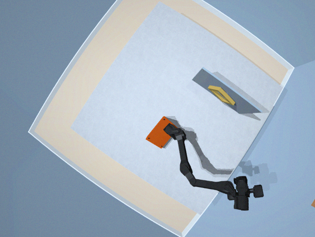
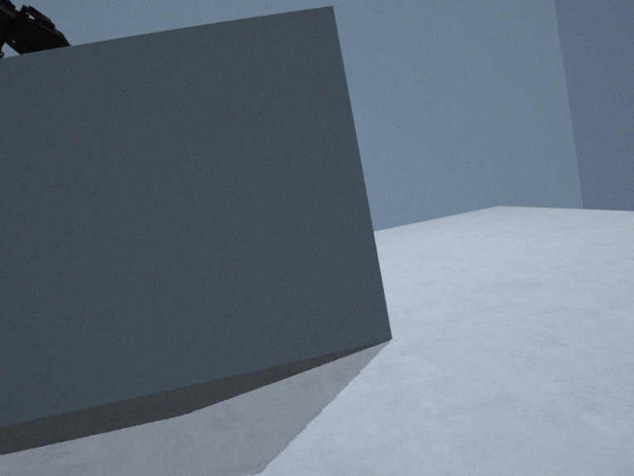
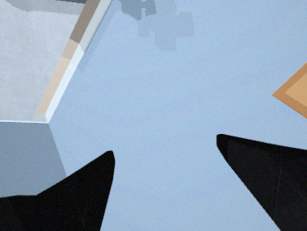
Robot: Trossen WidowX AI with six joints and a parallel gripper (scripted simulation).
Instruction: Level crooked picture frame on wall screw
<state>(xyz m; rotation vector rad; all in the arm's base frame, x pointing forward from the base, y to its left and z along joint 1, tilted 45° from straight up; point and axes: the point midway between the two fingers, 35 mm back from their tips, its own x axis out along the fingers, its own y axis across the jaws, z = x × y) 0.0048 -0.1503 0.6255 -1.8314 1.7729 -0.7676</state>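
The picture frame lies 40 cm ahead of my gripper tip, 47 cm to the left of it and 26 cm below it. From my gripper tip the other things lie so: grey wall panel: 41 cm ahead, 46 cm to the left, 27 cm below.
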